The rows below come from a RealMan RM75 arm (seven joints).
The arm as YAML. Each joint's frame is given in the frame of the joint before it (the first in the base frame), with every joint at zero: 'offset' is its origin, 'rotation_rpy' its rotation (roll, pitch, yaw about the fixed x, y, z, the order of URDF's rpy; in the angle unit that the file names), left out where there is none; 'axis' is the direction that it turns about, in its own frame. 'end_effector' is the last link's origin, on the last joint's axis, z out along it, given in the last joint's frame.
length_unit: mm
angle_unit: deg
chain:
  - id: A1
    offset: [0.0, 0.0, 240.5]
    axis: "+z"
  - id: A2
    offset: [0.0, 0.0, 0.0]
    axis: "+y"
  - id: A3
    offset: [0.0, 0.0, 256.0]
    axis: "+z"
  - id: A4
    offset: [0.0, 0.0, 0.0]
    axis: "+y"
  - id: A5
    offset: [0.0, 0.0, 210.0]
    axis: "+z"
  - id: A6
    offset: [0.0, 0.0, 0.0]
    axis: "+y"
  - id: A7
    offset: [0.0, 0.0, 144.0]
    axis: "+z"
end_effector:
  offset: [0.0, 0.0, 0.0]
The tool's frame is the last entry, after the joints.
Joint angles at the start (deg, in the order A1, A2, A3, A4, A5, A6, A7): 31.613 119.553 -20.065 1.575 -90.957 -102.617 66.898
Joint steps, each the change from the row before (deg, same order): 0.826 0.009 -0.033 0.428 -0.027 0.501 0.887; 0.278 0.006 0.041 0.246 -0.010 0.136 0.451; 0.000 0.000 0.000 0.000 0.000 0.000 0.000; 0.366 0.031 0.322 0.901 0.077 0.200 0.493; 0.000 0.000 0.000 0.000 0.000 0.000 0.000; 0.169 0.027 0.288 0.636 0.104 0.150 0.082; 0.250 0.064 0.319 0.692 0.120 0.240 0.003; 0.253 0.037 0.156 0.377 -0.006 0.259 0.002
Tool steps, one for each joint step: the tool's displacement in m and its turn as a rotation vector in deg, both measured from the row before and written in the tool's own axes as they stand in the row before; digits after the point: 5 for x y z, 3 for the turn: 0.00089 -0.00039 0.00533 -0.322 0.341 1.166; 0.00046 0.00004 0.00182 -0.115 0.037 0.636; 0.00000 0.00000 0.00000 0.000 0.000 0.000; 0.00163 0.00046 0.00254 0.014 -0.389 1.250; 0.00000 0.00000 0.00000 0.000 0.000 0.000; 0.00107 0.00020 0.00125 0.133 -0.395 0.618; 0.00138 0.00016 0.00189 0.147 -0.402 0.607; 0.00097 -0.00008 0.00178 0.057 -0.055 0.332
